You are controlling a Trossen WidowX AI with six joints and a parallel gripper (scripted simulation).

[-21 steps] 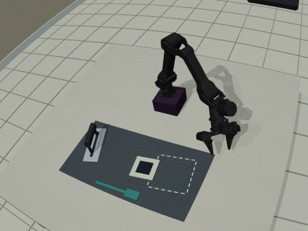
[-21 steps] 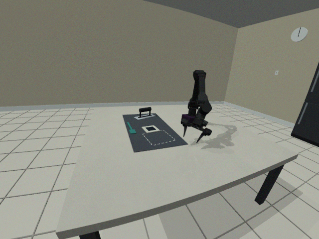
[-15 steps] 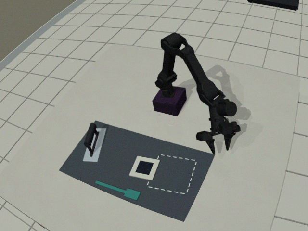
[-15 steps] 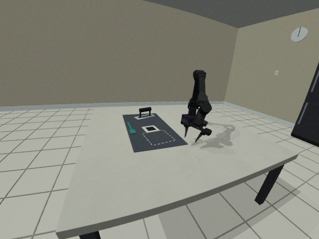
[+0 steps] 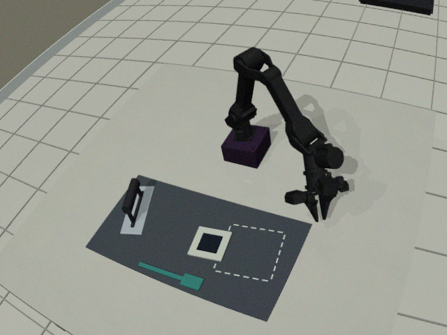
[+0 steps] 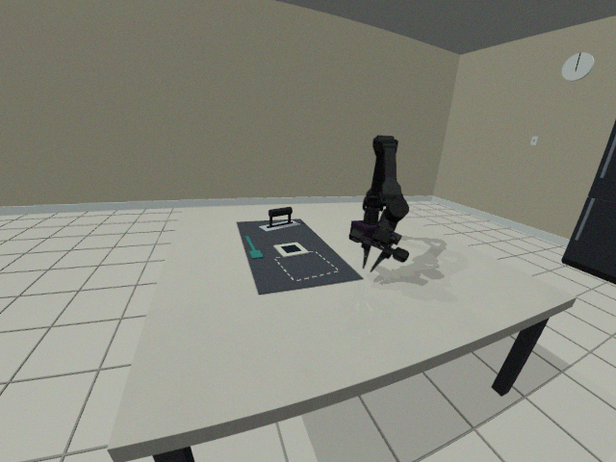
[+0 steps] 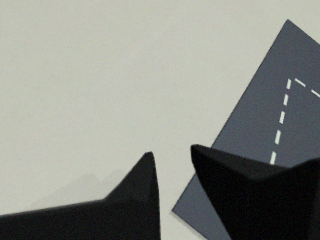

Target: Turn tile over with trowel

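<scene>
My gripper tip is now 9 cm short of the tile, 31 cm to the left of it and 5 cm above it. The rest, counted from my gripper tip: teal trowel 22 cm ahead, 38 cm to the right, 5 cm below; then dark mat 8 cm ahead, 38 cm to the right, 7 cm below.
</scene>
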